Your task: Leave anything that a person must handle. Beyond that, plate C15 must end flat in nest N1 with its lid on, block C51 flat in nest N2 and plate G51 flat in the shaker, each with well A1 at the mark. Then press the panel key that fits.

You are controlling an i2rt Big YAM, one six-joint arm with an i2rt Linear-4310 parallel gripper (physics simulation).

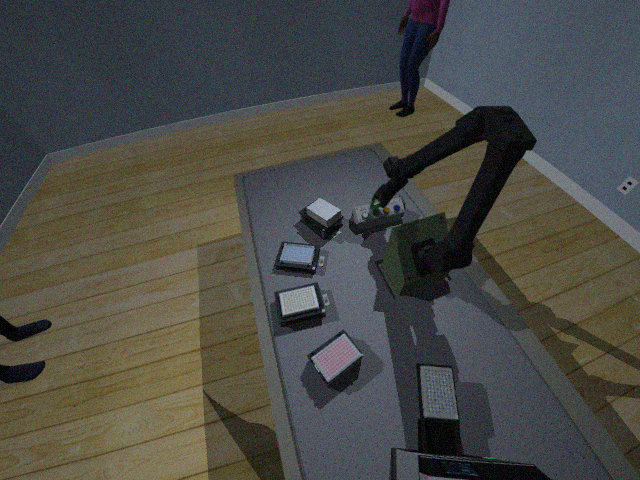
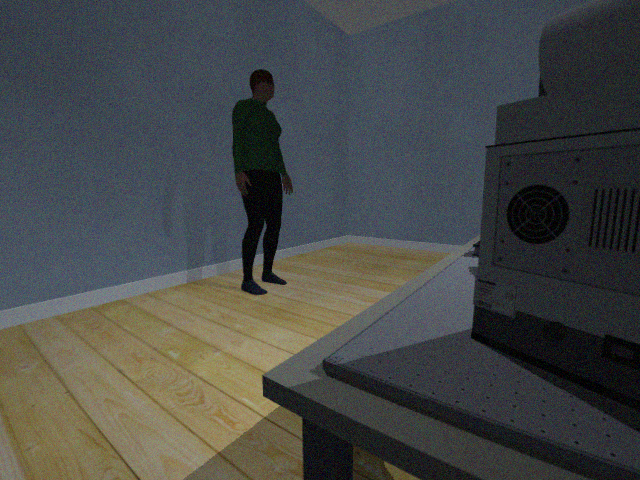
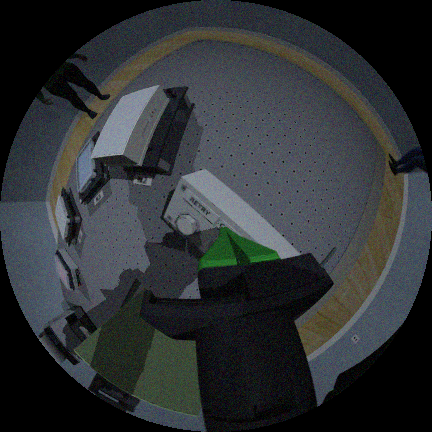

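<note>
My gripper is shut with nothing in it. Its green fingertips are down on the key panel, on the key just right of the white RETRY key. A yellow key and a blue key show beside it. A white block sits flat in the nest labelled N2. A lidded plate and an open white plate sit in the two nests in front of it. A pink plate lies tilted. A grey plate sits on the shaker.
The arm's green base stands right of the nests. An instrument stands at the table's near end. One person stands beyond the far end, another person stands off to the side, and feet show at the left.
</note>
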